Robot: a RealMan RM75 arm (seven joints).
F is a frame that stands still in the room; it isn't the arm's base.
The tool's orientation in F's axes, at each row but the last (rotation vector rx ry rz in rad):
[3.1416 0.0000 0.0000]
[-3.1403 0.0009 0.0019]
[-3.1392 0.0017 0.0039]
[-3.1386 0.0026 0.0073]
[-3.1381 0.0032 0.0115]
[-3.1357 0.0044 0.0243]
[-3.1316 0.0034 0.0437]
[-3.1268 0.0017 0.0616]
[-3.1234 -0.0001 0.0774]
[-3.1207 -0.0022 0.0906]
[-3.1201 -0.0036 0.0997]
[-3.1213 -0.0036 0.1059]
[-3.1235 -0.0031 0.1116]
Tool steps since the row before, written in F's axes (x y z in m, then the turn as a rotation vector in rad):
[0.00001 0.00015 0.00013 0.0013 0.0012 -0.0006]
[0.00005 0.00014 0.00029 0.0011 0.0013 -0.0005]
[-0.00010 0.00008 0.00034 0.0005 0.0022 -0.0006]
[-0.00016 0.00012 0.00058 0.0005 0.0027 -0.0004]
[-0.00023 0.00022 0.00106 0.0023 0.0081 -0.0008]
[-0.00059 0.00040 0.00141 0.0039 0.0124 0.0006]
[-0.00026 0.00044 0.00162 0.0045 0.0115 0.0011]
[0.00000 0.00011 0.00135 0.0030 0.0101 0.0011]
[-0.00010 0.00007 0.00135 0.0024 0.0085 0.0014]
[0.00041 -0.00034 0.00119 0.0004 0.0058 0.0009]
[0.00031 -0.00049 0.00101 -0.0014 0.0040 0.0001]
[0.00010 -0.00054 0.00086 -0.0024 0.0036 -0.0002]
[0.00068 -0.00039 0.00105 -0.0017 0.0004 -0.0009]
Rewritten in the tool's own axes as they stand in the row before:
[0.00001 -0.00015 -0.00013 0.0013 -0.0012 0.0006]
[0.00005 -0.00014 -0.00029 0.0011 -0.0013 0.0005]
[-0.00010 -0.00008 -0.00034 0.0005 -0.0022 0.0006]
[-0.00016 -0.00012 -0.00058 0.0005 -0.0027 0.0004]
[-0.00024 -0.00022 -0.00106 0.0023 -0.0081 0.0008]
[-0.00061 -0.00041 -0.00140 0.0039 -0.0124 -0.0006]
[-0.00031 -0.00046 -0.00161 0.0044 -0.0115 -0.0011]
[-0.00005 -0.00013 -0.00135 0.0029 -0.0101 -0.0011]
[-0.00017 -0.00009 -0.00134 0.0023 -0.0085 -0.0014]
[0.00034 0.00032 -0.00122 0.0004 -0.0058 -0.0008]
[0.00024 0.00047 -0.00104 -0.0014 -0.0040 0.0001]
[0.00004 0.00052 -0.00087 -0.0024 -0.0036 0.0004]
[0.00060 0.00037 -0.00110 -0.0016 -0.0004 0.0010]

